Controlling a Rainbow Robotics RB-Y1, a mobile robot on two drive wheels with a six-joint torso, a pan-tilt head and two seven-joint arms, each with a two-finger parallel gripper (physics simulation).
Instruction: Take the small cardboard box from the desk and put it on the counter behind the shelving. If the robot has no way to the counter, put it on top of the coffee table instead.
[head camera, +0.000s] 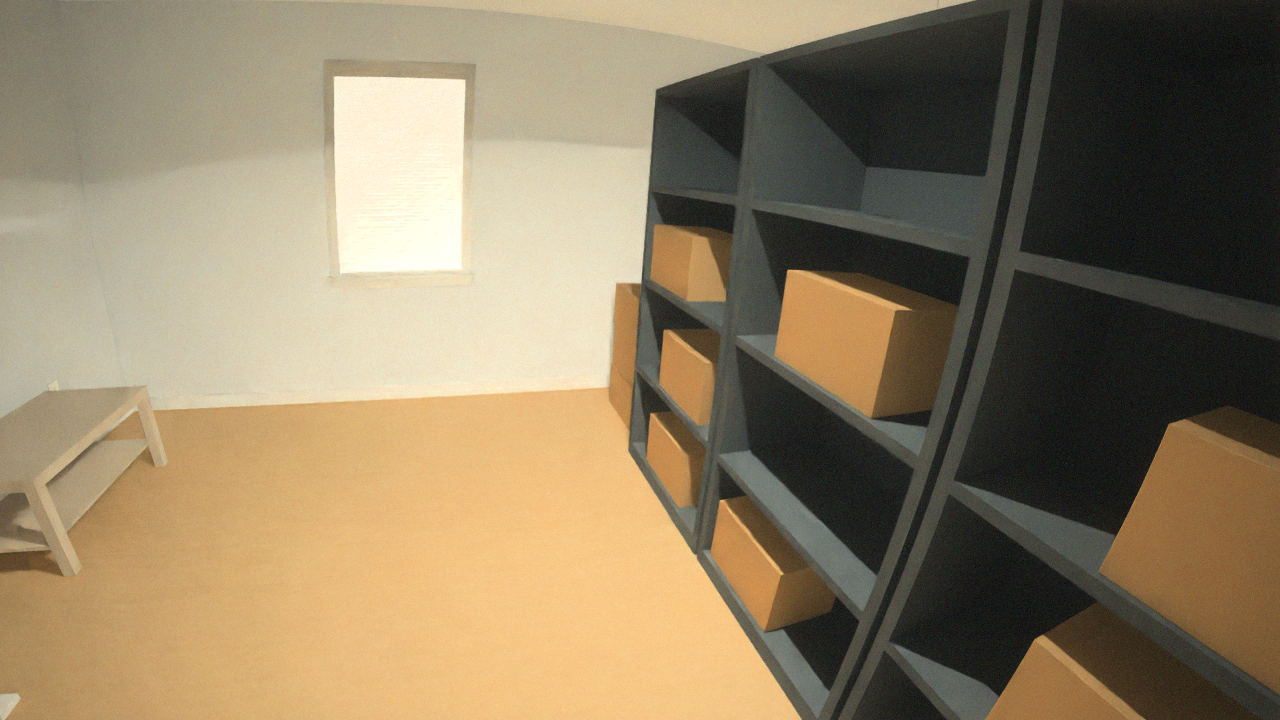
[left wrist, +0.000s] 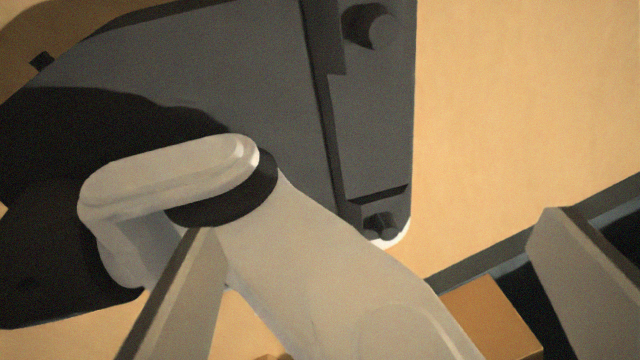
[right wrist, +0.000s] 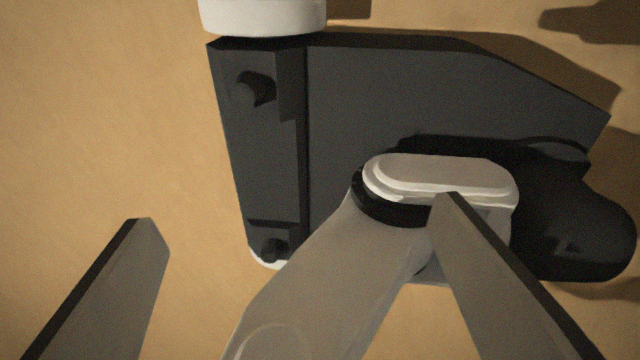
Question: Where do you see my right gripper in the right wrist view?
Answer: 298, 222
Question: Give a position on a window with a blind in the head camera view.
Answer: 398, 135
